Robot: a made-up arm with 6 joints.
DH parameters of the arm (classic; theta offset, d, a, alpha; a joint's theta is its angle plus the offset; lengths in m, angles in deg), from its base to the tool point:
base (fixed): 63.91 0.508 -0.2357 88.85
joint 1: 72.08 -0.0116 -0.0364 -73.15
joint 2: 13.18 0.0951 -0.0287 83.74
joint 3: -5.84 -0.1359 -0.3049 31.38
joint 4: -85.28 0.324 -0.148 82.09
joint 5: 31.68 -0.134 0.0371 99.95
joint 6: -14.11 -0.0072 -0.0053 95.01
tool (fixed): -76.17 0.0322 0 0
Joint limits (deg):
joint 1: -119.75..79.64
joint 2: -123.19..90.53
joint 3: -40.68..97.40
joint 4: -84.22..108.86
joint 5: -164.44..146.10
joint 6: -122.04..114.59
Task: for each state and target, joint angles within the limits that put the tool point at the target. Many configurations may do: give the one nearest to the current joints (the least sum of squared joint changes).
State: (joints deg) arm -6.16 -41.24 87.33 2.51 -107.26 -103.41
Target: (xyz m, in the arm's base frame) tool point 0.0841 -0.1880 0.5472
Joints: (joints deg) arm 23.73 -4.32 97.40 -13.43 -103.47 -95.95
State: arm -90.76 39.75 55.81 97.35 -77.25 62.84
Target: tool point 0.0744 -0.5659 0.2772
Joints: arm -90.13 34.17 40.91 108.17 -79.34 58.25
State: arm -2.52 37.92 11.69 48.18 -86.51 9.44
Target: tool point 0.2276 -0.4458 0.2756
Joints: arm 0.24 20.77 9.45 66.49 -87.97 7.37
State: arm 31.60 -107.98 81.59 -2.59 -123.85 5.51
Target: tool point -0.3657 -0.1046 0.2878
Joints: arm 20.91 -113.24 51.80 33.62 -129.78 4.05
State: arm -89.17 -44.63 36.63 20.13 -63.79 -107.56
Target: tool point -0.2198 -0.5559 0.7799
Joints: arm -102.63 -39.09 13.01 41.45 -63.10 -104.54
